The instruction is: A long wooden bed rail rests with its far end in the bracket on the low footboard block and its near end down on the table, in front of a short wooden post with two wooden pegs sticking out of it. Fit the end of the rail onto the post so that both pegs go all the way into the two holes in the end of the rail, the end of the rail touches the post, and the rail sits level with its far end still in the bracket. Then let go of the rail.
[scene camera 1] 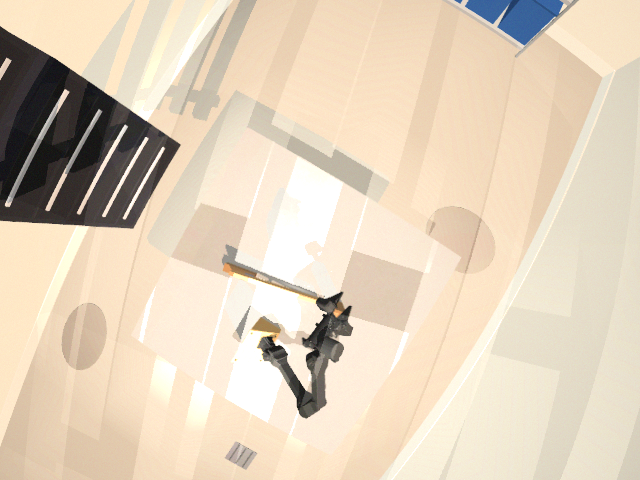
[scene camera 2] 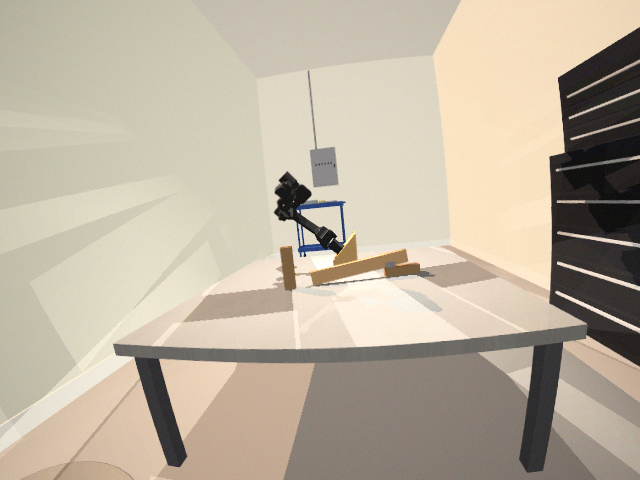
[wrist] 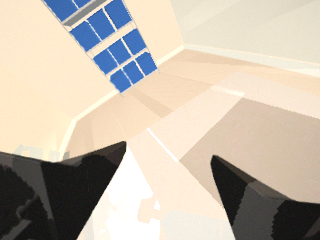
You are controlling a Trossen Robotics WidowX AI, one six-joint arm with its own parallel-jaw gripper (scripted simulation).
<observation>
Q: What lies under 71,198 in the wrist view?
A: The gripper.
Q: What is the gripper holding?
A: Nothing.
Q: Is the gripper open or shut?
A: Open.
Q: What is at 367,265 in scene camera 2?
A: A wooden rail.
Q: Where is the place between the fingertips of the gripper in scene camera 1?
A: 346,299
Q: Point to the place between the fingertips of the gripper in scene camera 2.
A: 285,213
</observation>
